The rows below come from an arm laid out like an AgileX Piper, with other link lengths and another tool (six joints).
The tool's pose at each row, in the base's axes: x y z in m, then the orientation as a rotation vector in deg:
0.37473, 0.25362, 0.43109, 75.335, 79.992, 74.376
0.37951, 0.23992, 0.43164, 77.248, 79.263, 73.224
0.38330, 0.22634, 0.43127, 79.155, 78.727, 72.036
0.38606, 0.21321, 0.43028, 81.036, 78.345, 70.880
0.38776, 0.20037, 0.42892, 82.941, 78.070, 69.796
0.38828, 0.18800, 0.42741, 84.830, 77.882, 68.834
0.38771, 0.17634, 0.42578, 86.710, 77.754, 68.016
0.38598, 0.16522, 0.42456, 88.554, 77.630, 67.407
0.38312, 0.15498, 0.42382, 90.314, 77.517, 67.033
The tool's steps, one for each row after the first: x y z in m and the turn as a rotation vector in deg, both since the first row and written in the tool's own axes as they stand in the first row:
-0.01412, 0.00225, 0.00254, 0.823, -1.473, 0.778
-0.02807, 0.00343, 0.00426, 1.788, -2.842, 1.513
-0.04149, 0.00380, 0.00514, 2.844, -4.080, 2.232
-0.05451, 0.00361, 0.00509, 3.974, -5.197, 2.997
-0.06692, 0.00305, 0.00397, 5.131, -6.166, 3.809
-0.07849, 0.00215, 0.00192, 6.294, -6.989, 4.685
-0.08933, 0.00142, -0.00126, 7.394, -7.656, 5.648
-0.09911, 0.00093, -0.00547, 8.400, -8.144, 6.675

